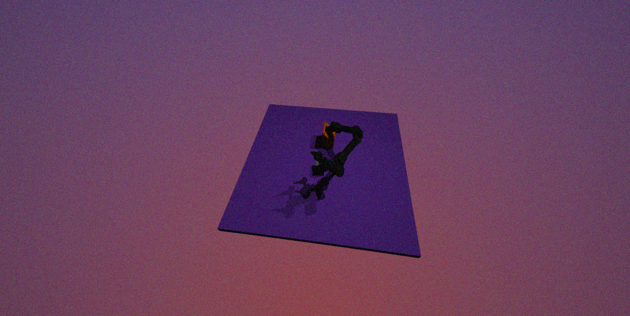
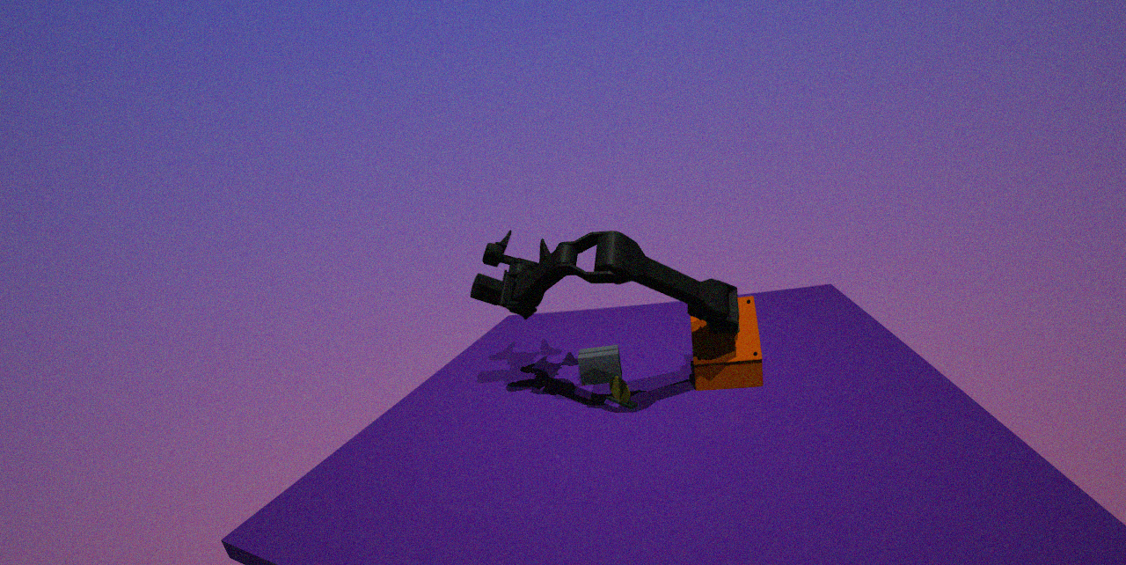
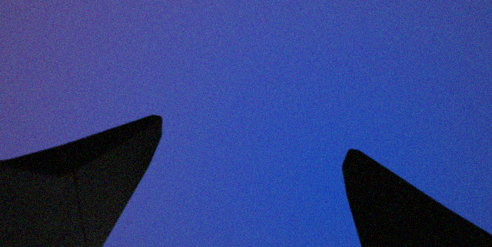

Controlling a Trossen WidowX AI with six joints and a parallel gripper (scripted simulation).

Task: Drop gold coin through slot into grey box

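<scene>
Right now the gold coin is 220 mm behind my gripper tip, 150 mm to the left of it and 350 mm below it.
</scene>
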